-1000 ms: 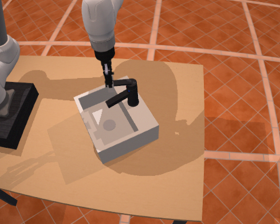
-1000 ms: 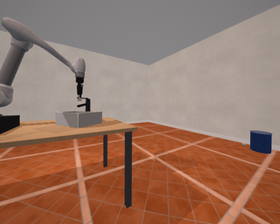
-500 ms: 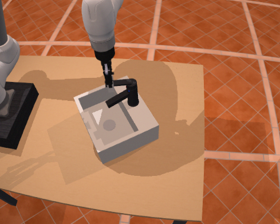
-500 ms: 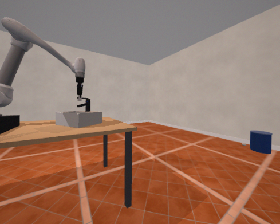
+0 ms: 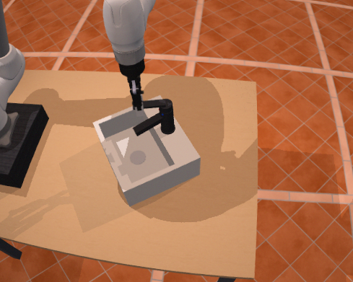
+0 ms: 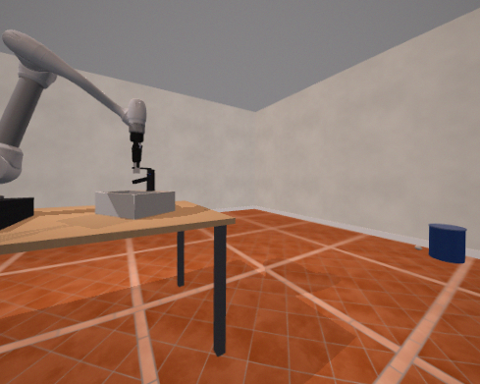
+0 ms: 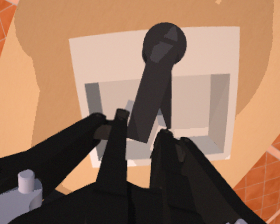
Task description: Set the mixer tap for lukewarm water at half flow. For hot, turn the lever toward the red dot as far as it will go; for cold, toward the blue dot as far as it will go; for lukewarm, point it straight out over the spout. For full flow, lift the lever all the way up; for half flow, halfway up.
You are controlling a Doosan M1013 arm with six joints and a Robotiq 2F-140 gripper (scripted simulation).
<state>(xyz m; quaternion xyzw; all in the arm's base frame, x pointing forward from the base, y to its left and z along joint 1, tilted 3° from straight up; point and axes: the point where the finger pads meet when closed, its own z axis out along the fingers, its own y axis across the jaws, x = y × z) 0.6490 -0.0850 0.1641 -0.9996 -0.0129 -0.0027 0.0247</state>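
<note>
The black mixer tap lies 60 mm ahead of my hand and 50 mm below it. Also, from my hand: grey sink basin: 20 mm behind, 40 mm to the right, 230 mm below; lever: 30 mm ahead.
</note>
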